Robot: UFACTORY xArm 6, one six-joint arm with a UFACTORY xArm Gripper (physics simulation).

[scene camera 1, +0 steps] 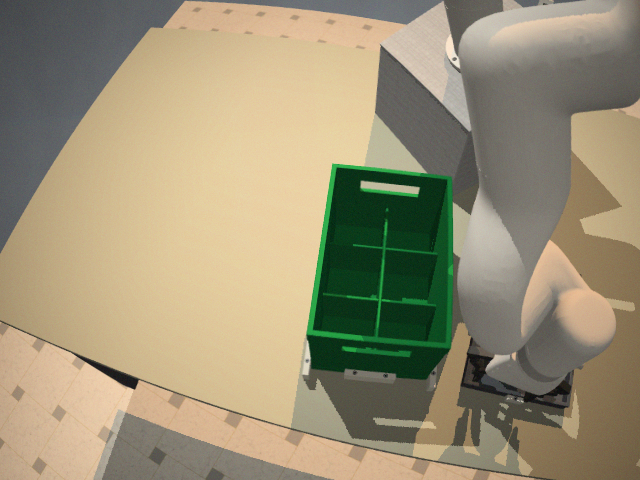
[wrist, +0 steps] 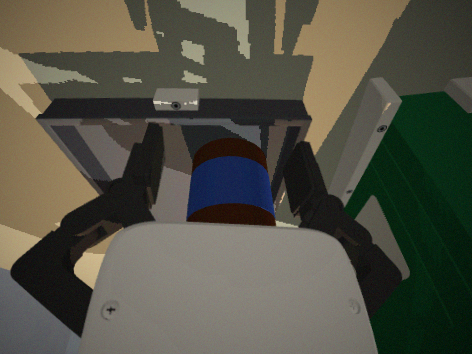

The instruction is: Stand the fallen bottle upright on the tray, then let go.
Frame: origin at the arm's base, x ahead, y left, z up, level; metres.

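Where they show: gripper, fingertip midpoint: (scene camera 1: 502,383) (wrist: 229,148).
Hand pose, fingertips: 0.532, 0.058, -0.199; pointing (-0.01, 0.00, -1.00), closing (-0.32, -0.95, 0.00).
After its pixels a point has its place, as x, y, z.
A brown bottle with a blue label (wrist: 230,185) {0.504, 0.062, -0.189} shows in the wrist view inside the dark tray (wrist: 250,109) {0.536, 0.041, -0.232} (scene camera 1: 485,391) {0.537, 0.043, -0.241}. It looks about upright, with its base end near the tray's bracketed side; its neck is hidden behind the gripper housing, so a slight tilt cannot be told. My gripper (wrist: 229,148) {0.532, 0.058, -0.199} is open, one finger on each side of the bottle, with a gap visible on both sides. In the scene view the arm's wrist covers the fingers and the bottle.
A green divided crate (scene camera 1: 449,232) {0.349, -0.062, -0.070} (wrist: 440,150) {0.520, -0.076, -0.187} stands beside the tray, its compartments empty. Light brackets (scene camera 1: 370,376) {0.530, -0.151, -0.215} (wrist: 367,132) {0.508, -0.047, -0.222} line its base. A grey block (scene camera 1: 423,103) {0.069, -0.095, -0.091} carries the arm behind the crate. The front table edge lies a little beyond the tray.
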